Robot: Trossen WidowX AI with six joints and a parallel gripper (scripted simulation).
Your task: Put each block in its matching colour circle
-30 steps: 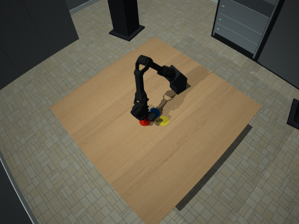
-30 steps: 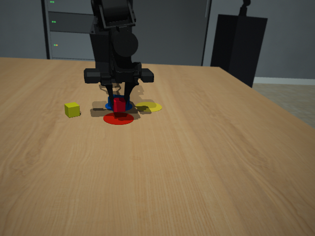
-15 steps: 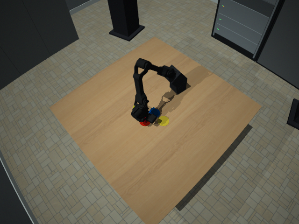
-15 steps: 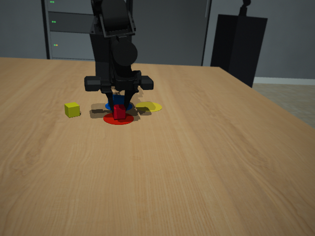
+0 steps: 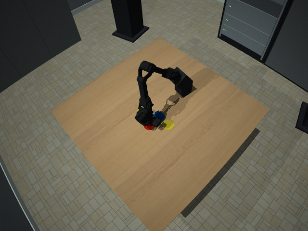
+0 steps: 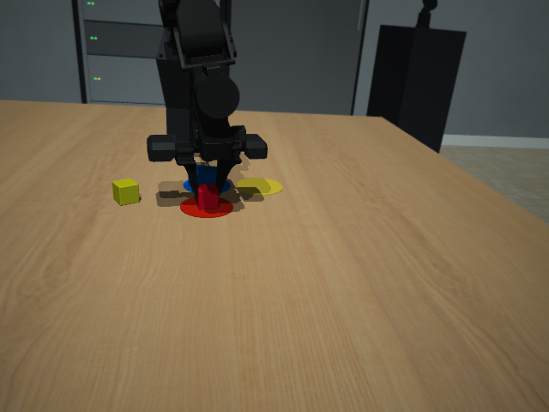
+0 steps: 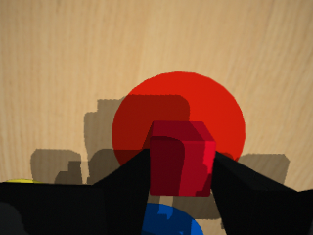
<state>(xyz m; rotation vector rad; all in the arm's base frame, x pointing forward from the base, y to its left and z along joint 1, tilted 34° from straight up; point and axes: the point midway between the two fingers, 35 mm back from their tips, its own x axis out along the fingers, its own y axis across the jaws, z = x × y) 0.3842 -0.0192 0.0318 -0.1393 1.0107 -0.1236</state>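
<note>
The red block lies 4 cm below my hand. Also, from my hand: red circle 5 cm below; blue block 10 cm behind, 2 cm to the left, 4 cm below; blue circle 10 cm behind, 2 cm to the left, 5 cm below.
</note>
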